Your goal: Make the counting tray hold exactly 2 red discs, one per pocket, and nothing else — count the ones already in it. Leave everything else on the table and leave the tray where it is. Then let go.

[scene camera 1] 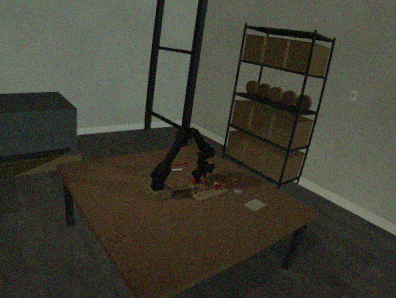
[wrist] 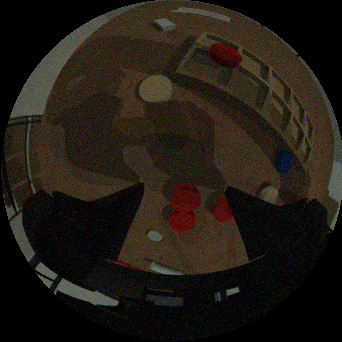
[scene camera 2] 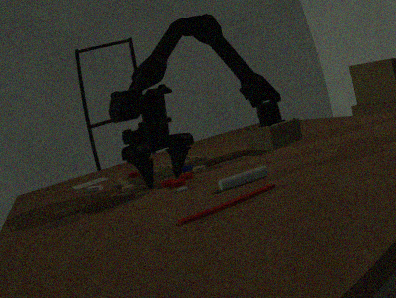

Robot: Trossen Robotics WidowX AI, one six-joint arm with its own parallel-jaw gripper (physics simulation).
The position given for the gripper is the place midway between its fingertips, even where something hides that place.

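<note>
There's nothing in the grasp of the gripper (scene camera 2: 164, 183), and it's open. You'd find the gripper (wrist: 185, 188) in the wrist view too.
</note>
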